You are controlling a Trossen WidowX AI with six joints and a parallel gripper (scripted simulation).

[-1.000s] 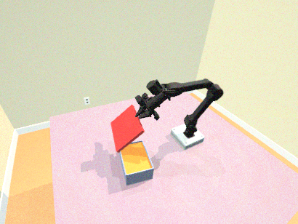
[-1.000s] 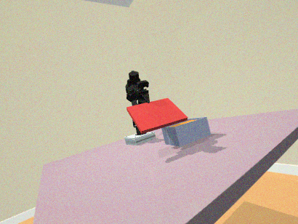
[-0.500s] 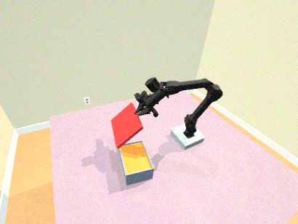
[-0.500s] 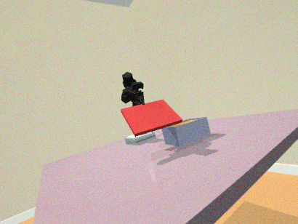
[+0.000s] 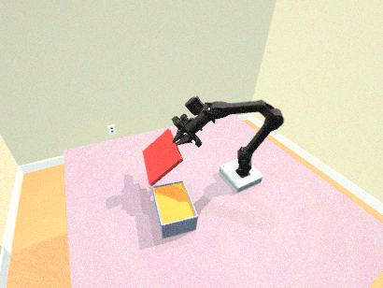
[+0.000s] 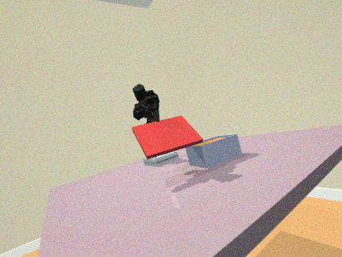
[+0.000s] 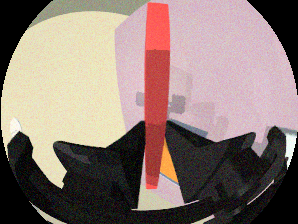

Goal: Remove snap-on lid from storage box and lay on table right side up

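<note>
Right now the red lid is 60 mm ahead of my gripper tip, 10 mm to the right of it and 50 mm below it. Round my gripper tip: grey-blue storage box 80 mm ahead, 200 mm to the left, 180 mm below.
</note>
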